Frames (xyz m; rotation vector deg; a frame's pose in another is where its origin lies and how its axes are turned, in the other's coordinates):
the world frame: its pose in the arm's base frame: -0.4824 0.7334 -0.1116 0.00 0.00 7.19
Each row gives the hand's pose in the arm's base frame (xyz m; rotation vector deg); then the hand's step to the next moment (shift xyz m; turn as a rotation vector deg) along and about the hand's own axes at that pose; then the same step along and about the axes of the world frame.
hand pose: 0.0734 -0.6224 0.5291 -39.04 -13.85 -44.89
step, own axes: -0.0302 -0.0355 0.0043 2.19 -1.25 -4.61
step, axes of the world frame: -0.0457 0.0076 0.0068 -0.19 -4.87 -1.96
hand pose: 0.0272 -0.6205 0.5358 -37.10 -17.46 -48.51
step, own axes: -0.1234 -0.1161 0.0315 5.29 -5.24 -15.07
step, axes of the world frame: -0.1621 0.0576 0.0106 -2.62 -15.12 -6.85
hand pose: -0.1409 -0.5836 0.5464 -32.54 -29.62 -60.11
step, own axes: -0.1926 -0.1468 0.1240 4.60 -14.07 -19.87
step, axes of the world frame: -0.2061 0.1775 -0.0039 -10.99 -20.20 -9.23
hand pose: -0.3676 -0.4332 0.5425 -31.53 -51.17 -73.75
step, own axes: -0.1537 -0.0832 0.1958 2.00 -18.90 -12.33
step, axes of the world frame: -0.1060 0.2388 -0.0250 -16.82 -13.09 -7.68
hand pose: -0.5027 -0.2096 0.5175 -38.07 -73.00 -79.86
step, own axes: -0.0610 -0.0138 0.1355 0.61 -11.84 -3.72
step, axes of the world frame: -0.0126 0.1469 -0.0233 -10.87 -4.19 -4.32
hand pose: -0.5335 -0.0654 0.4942 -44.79 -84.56 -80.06
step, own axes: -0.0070 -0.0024 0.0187 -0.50 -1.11 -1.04
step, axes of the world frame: -0.0009 0.0192 -0.0059 -0.76 -1.03 -0.97
